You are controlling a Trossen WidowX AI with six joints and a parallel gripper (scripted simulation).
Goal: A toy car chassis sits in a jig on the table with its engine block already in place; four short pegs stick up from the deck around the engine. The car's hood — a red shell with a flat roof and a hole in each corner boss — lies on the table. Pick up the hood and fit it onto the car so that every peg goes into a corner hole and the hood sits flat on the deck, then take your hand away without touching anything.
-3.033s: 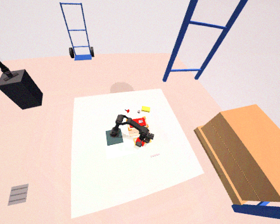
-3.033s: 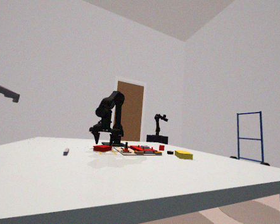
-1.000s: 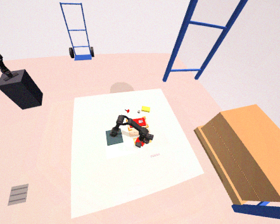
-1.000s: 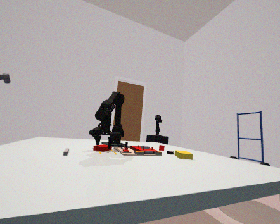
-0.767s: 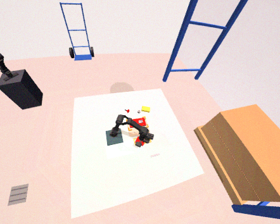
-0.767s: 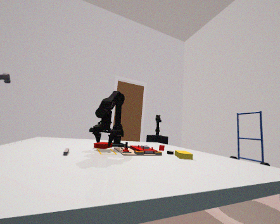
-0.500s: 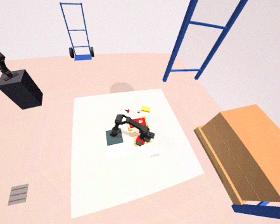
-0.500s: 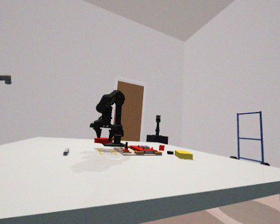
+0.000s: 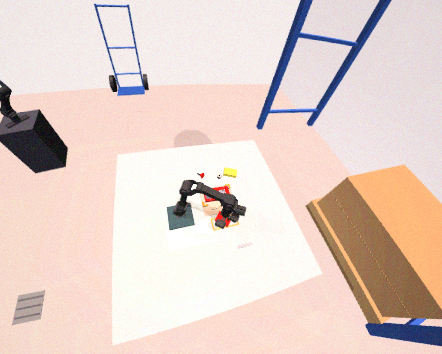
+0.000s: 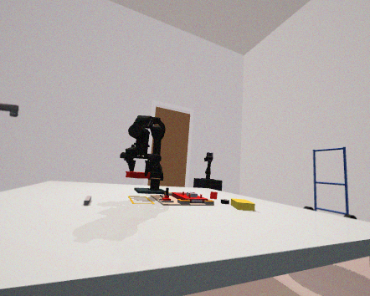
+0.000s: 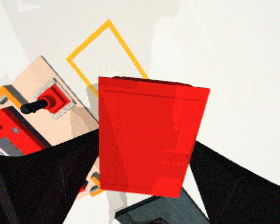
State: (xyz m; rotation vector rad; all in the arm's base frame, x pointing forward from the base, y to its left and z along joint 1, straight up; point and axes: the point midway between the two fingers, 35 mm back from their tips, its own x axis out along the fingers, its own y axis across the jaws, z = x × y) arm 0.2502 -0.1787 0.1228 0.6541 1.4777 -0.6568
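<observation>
The tan jig lies 210 mm to the left of my gripper tip, 90 mm below it and 60 mm ahead of it. From my gripper tip the other things lie so: red hood: 10 mm above; wheel: 390 mm to the left, 150 mm ahead, 90 mm below; small grey bar: 190 mm to the right, 90 mm below, 90 mm ahead.
</observation>
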